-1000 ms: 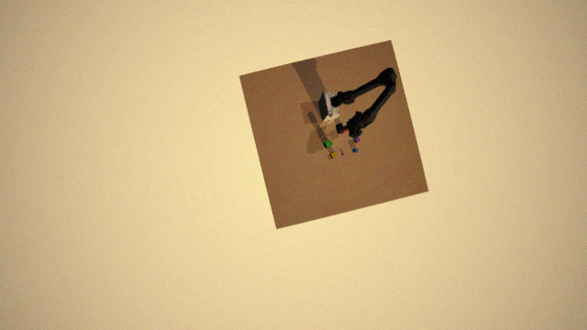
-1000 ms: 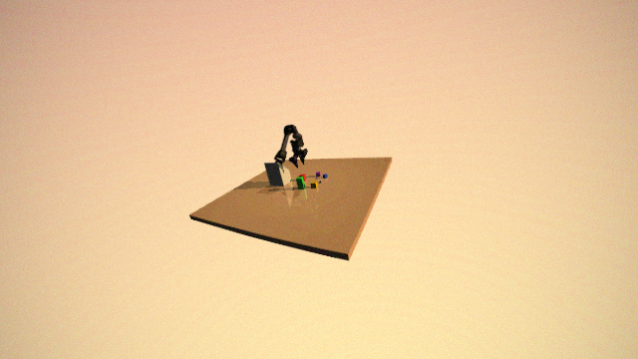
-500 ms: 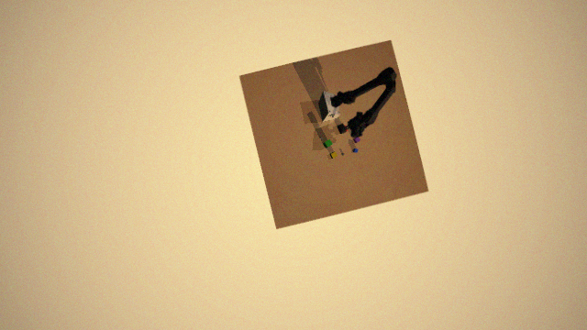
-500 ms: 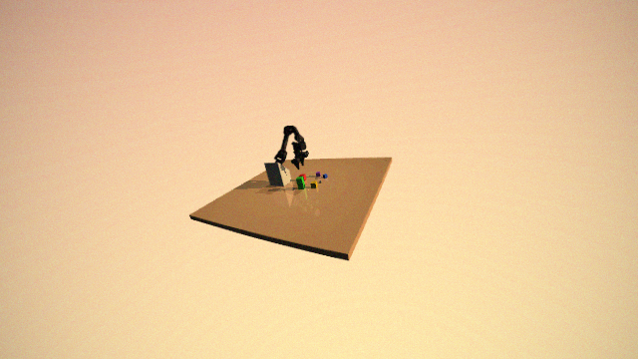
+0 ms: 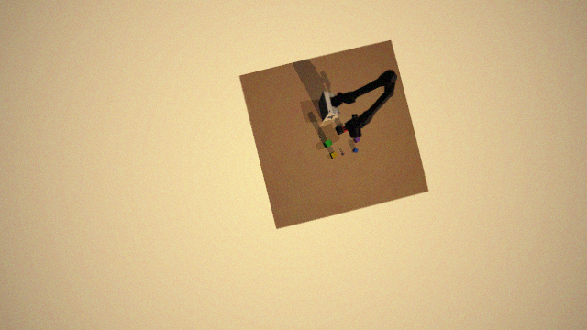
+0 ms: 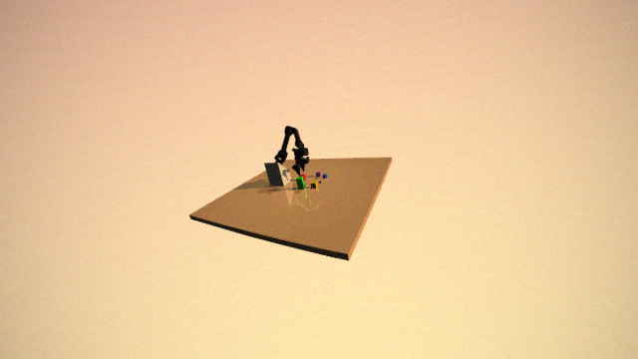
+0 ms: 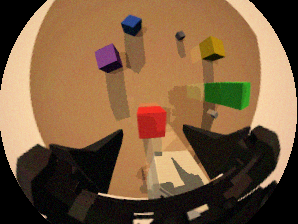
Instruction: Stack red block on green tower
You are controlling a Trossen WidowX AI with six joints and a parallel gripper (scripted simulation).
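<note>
My gripper tip is 40 mm above the red block. From my gripper tip the other things lie so: blue block: 180 mm ahead, 80 mm to the left, 50 mm below; then purple block: 100 mm ahead, 100 mm to the left, 40 mm below; then tiny grey piece: 190 mm ahead, 30 mm to the right, 50 mm below.
</note>
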